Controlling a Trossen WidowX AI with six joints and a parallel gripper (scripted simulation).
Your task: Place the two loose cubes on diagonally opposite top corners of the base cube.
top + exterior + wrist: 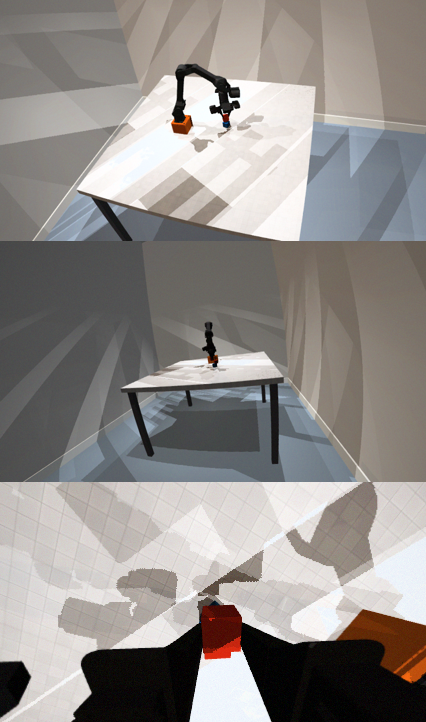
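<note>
Now: gripper tip 7 cm above the blue cube, 2 cm to the right of it and 1 cm past it. Round my gripper tip: red cube right at my gripper tip.
</note>
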